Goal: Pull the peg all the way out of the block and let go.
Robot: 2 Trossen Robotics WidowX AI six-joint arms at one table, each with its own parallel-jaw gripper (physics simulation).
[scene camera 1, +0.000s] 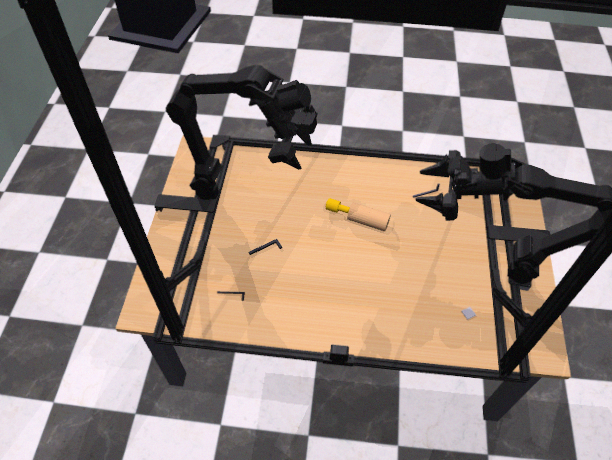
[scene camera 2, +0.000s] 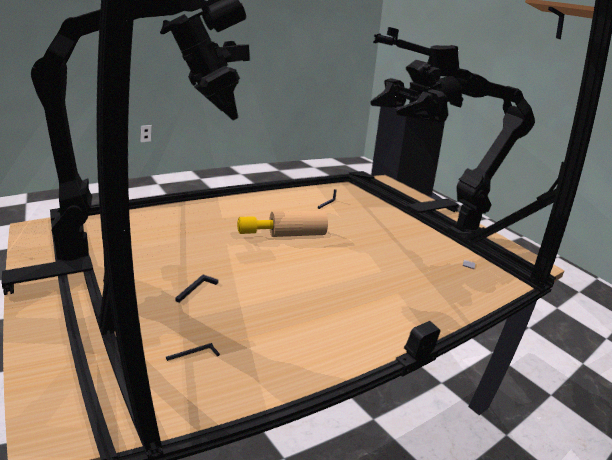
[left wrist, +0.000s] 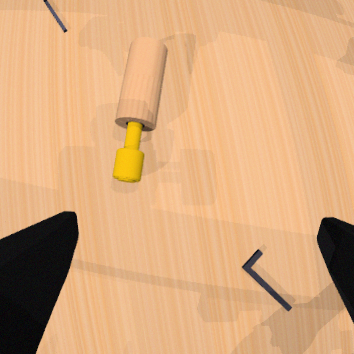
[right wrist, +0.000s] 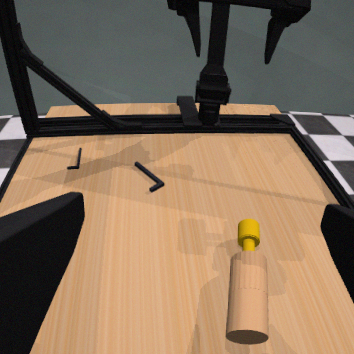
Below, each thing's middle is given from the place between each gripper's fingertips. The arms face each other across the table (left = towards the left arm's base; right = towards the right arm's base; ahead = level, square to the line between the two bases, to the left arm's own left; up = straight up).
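Scene:
From my right hand, you'd find the wooden block (scene camera 2: 285, 223) 90 mm ahead, 120 mm to the left and 290 mm below. The yellow peg (left wrist: 128, 162) is 100 mm ahead of my right hand, 190 mm to the left of it, and it's 290 mm below it too.
Now, my left gripper I see 60 mm short of the block, 190 mm to the left of it and 260 mm above it. And the peg's 70 mm ahead of my left hand, 110 mm to the right of it and 260 mm below it. Going by its middle, the peg is nearer to my left gripper than to my right hand.

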